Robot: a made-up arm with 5 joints.
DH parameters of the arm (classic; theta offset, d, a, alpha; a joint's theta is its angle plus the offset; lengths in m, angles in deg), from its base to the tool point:
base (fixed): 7.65 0 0.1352 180
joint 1: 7.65 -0.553 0.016 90
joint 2: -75.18 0 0.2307 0
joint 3: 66.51 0 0.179 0
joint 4: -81.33 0.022 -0.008 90
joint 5: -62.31 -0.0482 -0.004 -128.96
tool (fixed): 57.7 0.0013 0 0
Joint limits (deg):
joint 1: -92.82..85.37
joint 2: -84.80..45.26
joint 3: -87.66..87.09
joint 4: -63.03..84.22
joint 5: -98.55..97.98
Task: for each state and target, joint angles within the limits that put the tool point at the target. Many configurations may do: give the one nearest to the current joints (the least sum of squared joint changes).
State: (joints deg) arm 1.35 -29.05 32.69 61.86 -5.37
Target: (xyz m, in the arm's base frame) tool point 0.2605 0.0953 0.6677
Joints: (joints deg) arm -21.29 -21.12 51.46 62.61 -5.33
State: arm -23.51 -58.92 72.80 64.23 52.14
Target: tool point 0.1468 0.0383 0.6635
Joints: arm 11.51 -70.63 69.37 69.42 70.26
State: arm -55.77 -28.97 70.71 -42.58 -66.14
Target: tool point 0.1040 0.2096 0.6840
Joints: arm -91.63 -20.82 61.78 -43.20 -65.52
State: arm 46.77 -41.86 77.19 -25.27 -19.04
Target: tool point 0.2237 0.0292 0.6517
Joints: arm 9.67 -52.87 84.30 -24.19 -18.86
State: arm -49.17 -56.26 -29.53 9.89 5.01
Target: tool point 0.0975 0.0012 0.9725
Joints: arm -64.85 -42.76 -28.71 8.64 5.69
